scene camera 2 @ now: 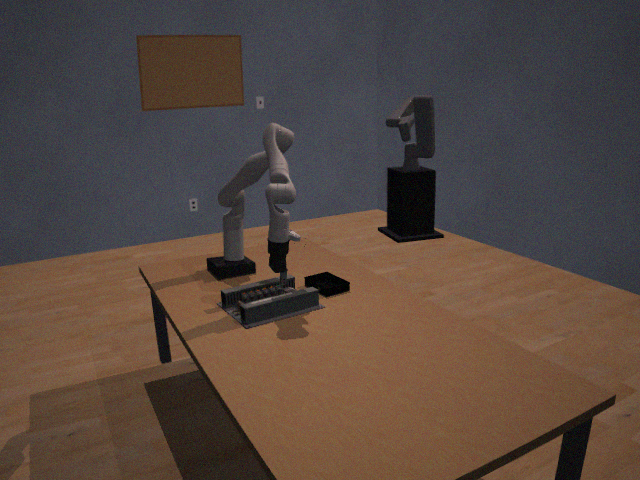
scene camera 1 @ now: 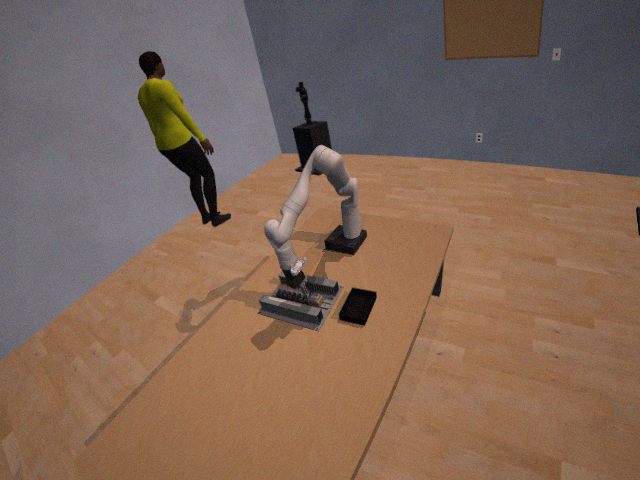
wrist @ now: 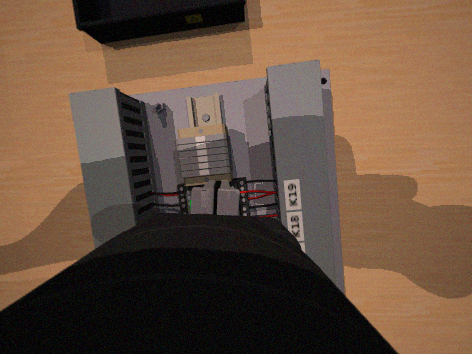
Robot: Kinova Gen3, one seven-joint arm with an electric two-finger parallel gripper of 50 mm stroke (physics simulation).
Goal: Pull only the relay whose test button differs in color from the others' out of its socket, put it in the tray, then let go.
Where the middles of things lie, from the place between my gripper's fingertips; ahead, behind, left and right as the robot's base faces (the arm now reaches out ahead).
I see my gripper 8 cm above the grey panel [wrist: 242, 103] and 5 cm to the left of it.
